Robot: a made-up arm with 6 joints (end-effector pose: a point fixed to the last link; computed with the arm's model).
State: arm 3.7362 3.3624 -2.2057 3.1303 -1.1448 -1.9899
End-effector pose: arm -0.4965 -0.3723 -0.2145 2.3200 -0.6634 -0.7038
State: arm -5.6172 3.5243 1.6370 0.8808 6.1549 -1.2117
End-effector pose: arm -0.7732 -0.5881 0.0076 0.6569 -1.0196 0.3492
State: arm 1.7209 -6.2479 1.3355 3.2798 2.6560 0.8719
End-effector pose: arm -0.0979 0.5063 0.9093 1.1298 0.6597 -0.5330
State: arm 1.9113 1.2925 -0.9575 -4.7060 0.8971 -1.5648
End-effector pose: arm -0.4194 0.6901 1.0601 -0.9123 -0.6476 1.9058
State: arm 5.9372 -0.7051 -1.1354 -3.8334 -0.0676 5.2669
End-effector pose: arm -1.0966 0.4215 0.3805 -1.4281 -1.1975 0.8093
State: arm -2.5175 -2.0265 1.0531 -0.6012 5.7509 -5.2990
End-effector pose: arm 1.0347 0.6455 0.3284 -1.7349 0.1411 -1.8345
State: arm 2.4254 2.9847 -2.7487 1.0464 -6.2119 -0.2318
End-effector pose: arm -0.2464 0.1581 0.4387 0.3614 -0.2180 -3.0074
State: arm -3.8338 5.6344 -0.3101 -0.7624 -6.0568 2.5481
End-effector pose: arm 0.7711 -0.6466 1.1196 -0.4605 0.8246 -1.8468
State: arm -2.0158 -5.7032 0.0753 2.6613 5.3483 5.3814
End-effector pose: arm -0.4037 -0.7741 1.1769 1.2711 -0.8785 -0.3517
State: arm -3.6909 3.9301 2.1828 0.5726 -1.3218 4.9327
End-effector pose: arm 0.5864 -0.2918 0.4595 1.3432 0.9845 1.4998
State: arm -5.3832 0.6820 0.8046 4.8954 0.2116 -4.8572
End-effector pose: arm 0.7402 0.9278 0.6684 -0.4896 1.4771 0.5907
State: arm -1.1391 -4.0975 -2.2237 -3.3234 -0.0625 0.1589
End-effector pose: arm 0.2087 -0.3811 0.6921 0.0165 -0.0261 1.9797
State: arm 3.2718 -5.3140 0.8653 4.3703 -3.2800 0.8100
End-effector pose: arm -0.9382 -0.1328 0.3636 -0.4481 1.1828 -0.1643
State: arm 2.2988 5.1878 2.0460 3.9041 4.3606 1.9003
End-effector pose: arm -0.1534 -0.0416 0.6895 2.6272 1.0676 -1.0503
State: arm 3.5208 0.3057 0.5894 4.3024 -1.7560 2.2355
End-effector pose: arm -0.5902 -0.4346 1.0519 1.2791 1.6714 -0.8135
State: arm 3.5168 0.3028 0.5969 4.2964 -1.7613 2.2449
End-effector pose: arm -0.5921 -0.4317 1.0487 1.2971 1.6652 -0.8005
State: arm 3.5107 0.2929 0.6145 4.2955 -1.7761 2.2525
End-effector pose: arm -0.5906 -0.4259 1.0447 1.3101 1.6620 -0.7765
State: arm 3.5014 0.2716 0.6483 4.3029 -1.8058 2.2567
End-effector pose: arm -0.5834 -0.4157 1.0394 1.3142 1.6636 -0.7356
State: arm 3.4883 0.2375 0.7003 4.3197 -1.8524 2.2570
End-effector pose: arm -0.5696 -0.4002 1.0326 1.3070 1.6702 -0.6764
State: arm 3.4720 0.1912 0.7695 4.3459 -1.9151 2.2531
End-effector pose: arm -0.5488 -0.3800 1.0240 1.2858 1.6808 -0.6012
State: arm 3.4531 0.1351 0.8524 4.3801 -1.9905 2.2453
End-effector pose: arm -0.5220 -0.3559 1.0136 1.2498 1.6936 -0.5160
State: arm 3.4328 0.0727 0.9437 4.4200 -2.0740 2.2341
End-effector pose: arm -0.4908 -0.3294 1.0016 1.1996 1.7070 -0.4280
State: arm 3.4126 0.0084 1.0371 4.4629 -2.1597 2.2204
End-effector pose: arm -0.4576 -0.3025 0.9884 1.1381 1.7196 -0.3445
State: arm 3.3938 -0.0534 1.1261 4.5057 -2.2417 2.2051
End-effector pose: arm -0.4251 -0.2772 0.9748 1.0703 1.7309 -0.2719
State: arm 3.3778 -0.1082 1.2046 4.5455 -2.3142 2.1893
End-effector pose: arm -0.3961 -0.2552 0.9617 1.0023 1.7405 -0.2140
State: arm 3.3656 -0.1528 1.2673 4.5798 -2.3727 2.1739
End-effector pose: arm -0.3722 -0.2378 0.9507 0.9399 1.7490 -0.1733
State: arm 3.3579 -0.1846 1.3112 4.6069 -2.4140 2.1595
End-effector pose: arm -0.3548 -0.2259 0.9430 0.8879 1.7564 -0.1496
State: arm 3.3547 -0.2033 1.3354 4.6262 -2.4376 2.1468
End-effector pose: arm -0.3440 -0.2193 0.9393 0.8488 1.7633 -0.1413
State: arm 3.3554 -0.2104 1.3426 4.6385 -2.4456 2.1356
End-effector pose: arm -0.3389 -0.2176 0.9394 0.8218 1.7697 -0.1455
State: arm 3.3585 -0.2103 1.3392 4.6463 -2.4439 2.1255
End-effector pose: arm -0.3373 -0.2187 0.9419 0.8027 1.7758 -0.1569
